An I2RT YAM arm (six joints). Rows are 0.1 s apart.
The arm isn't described. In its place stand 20 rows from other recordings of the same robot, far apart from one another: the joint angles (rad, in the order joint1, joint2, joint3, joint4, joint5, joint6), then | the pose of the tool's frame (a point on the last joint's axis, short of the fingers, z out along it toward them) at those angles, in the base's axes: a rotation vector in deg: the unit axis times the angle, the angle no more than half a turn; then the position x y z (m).
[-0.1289 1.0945 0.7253 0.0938 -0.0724 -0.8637] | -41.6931 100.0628 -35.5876 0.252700 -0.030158 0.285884
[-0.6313 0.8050 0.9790 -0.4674 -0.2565 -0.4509] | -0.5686 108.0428 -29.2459 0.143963 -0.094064 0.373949
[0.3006 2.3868 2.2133 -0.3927 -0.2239 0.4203] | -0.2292 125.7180 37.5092 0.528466 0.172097 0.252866
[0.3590 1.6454 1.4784 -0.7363 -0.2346 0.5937] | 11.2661 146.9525 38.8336 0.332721 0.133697 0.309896
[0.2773 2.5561 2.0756 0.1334 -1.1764 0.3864] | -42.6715 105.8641 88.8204 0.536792 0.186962 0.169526
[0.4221 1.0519 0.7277 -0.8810 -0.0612 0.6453] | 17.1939 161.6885 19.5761 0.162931 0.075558 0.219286
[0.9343 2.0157 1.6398 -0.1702 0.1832 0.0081] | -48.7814 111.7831 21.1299 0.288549 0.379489 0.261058
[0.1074 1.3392 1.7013 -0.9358 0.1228 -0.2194] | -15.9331 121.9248 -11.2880 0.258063 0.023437 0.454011
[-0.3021 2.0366 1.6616 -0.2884 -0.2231 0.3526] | 34.4084 122.9940 15.8503 0.455052 -0.133561 0.248521
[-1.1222 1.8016 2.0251 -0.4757 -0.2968 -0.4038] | 26.1165 104.9672 -45.9376 0.187470 -0.365480 0.456350
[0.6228 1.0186 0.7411 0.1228 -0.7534 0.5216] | -40.6234 102.5535 83.1807 0.174520 0.155316 0.313448
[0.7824 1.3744 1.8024 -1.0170 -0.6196 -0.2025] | -77.6053 99.5980 57.1958 0.164227 0.192395 0.471492
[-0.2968 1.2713 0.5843 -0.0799 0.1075 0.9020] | 78.1093 108.8879 10.0909 0.236380 -0.076287 0.180846
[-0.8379 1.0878 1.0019 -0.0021 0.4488 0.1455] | 63.6391 75.9044 -50.9424 0.157312 -0.197850 0.376738
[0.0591 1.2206 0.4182 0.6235 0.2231 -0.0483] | 3.9675 100.1258 -10.7253 0.249849 0.006893 0.207670
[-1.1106 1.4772 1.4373 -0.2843 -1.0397 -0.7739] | -22.0682 97.7649 -22.7055 0.173957 -0.281821 0.397209
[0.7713 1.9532 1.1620 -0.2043 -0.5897 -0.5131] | -96.8665 107.8471 48.9832 0.265671 0.285896 0.139456
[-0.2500 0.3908 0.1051 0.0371 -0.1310 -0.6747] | -27.5916 102.3469 -30.5164 0.130807 -0.028601 0.175695
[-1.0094 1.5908 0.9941 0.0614 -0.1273 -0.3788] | 34.3998 120.0748 -39.3647 0.193178 -0.298680 0.233652
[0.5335 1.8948 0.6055 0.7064 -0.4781 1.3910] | 43.1355 140.3070 84.5773 0.265405 0.175779 0.086945
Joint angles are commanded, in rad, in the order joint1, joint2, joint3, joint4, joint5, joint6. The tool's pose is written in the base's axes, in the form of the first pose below.
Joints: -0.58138, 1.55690, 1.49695, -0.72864, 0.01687, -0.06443
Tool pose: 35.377 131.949 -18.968 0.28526 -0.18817 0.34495
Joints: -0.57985, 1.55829, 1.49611, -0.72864, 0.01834, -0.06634
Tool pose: 35.225 132.137 -19.036 0.28576 -0.18794 0.34423
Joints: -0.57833, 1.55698, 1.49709, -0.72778, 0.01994, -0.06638
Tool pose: 35.124 131.987 -19.156 0.28585 -0.18744 0.34503
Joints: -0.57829, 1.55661, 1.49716, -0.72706, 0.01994, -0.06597
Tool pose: 35.132 131.915 -19.164 0.28583 -0.18742 0.34523
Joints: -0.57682, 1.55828, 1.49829, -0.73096, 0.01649, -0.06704
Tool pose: 34.924 132.197 -18.848 0.28627 -0.18696 0.34476
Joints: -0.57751, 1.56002, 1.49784, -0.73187, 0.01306, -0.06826
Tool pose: 34.833 132.378 -18.619 0.28648 -0.18723 0.34398
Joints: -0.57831, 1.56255, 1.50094, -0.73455, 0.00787, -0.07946
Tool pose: 34.032 132.710 -18.561 0.28683 -0.18756 0.34397
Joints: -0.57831, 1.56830, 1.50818, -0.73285, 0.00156, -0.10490
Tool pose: 32.138 133.040 -18.889 0.28838 -0.18831 0.34459
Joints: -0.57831, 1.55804, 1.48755, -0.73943, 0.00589, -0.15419
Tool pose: 29.222 134.958 -20.156 0.28529 -0.18647 0.34070
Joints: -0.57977, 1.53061, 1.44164, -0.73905, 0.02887, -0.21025
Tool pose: 26.426 137.122 -22.789 0.27791 -0.18322 0.33456
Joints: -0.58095, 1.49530, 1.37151, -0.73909, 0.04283, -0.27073
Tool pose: 23.066 140.234 -24.465 0.26823 -0.17792 0.32280
